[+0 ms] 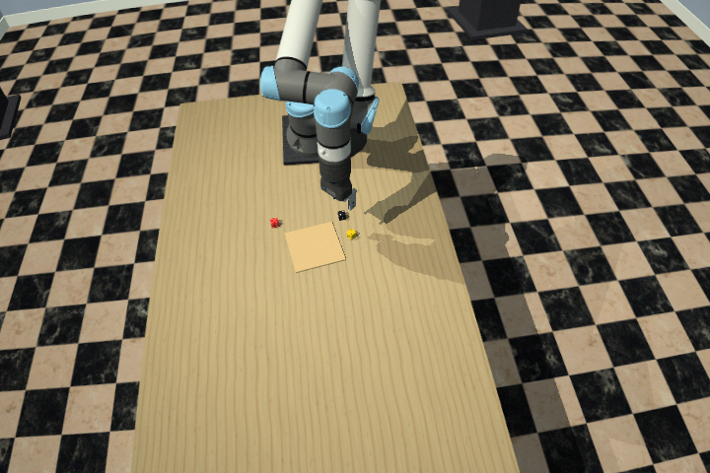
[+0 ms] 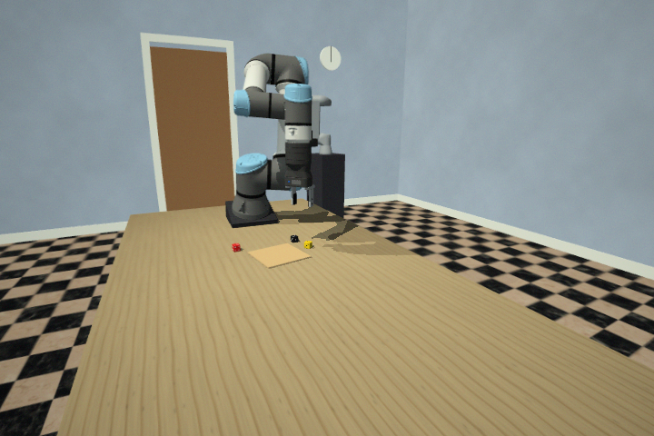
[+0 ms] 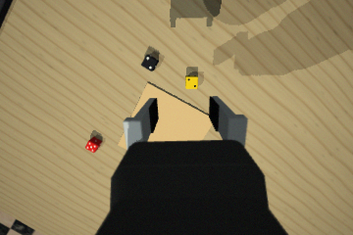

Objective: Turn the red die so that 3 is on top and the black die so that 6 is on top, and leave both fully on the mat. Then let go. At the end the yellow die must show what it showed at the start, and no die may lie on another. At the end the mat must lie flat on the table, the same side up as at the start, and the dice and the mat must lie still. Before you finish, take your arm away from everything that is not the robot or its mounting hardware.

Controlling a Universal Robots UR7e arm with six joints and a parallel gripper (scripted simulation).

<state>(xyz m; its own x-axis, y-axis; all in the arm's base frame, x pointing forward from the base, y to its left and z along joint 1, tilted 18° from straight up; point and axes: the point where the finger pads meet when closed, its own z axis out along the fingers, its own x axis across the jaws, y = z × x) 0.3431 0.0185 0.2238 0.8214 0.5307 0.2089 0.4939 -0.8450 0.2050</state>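
The red die is 10 cm behind my hand, 18 cm to the right of it and 15 cm below it. The rest, counted from my hand: black die (7 cm behind, 1 cm to the left, 15 cm below); then yellow die (1 cm ahead, 2 cm to the left, 15 cm below); then tan mat (1 cm ahead, 9 cm to the right, 15 cm below).
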